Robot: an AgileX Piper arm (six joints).
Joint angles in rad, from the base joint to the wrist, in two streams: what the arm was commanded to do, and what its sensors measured. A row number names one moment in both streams.
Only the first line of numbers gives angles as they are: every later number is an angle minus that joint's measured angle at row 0.
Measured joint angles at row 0:
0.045 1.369 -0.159 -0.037 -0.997 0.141
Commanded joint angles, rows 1 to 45:
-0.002 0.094 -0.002 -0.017 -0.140 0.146
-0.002 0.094 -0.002 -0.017 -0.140 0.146
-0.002 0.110 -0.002 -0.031 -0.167 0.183
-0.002 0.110 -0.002 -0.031 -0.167 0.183
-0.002 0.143 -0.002 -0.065 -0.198 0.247
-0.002 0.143 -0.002 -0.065 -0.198 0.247
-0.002 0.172 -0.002 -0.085 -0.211 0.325
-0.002 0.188 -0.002 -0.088 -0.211 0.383
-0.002 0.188 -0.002 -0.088 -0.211 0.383
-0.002 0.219 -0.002 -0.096 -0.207 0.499
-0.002 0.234 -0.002 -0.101 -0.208 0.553
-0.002 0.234 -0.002 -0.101 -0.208 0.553
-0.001 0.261 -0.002 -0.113 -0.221 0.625
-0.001 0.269 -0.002 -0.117 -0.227 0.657
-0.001 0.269 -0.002 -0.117 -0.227 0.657
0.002 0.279 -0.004 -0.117 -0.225 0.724
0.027 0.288 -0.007 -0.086 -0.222 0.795
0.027 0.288 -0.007 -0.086 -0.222 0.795
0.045 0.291 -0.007 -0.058 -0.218 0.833
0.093 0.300 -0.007 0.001 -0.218 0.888
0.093 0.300 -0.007 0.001 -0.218 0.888
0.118 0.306 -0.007 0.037 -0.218 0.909
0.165 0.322 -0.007 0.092 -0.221 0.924
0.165 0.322 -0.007 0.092 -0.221 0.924
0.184 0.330 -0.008 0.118 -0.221 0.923
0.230 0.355 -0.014 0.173 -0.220 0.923
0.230 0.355 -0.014 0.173 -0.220 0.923
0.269 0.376 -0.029 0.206 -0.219 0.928
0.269 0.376 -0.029 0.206 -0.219 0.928
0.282 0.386 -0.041 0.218 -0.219 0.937
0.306 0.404 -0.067 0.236 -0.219 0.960
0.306 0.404 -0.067 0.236 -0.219 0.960
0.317 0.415 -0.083 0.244 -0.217 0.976
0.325 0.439 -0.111 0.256 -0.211 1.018
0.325 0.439 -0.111 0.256 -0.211 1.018
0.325 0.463 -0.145 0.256 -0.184 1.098
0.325 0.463 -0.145 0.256 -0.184 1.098
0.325 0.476 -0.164 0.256 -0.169 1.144
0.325 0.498 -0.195 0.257 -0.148 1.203
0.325 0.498 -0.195 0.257 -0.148 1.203
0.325 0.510 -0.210 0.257 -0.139 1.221
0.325 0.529 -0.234 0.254 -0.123 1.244
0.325 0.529 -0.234 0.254 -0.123 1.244
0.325 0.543 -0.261 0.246 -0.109 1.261
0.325 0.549 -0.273 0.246 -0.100 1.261
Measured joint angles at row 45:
0.325 0.536 -0.235 0.257 -0.121 1.236
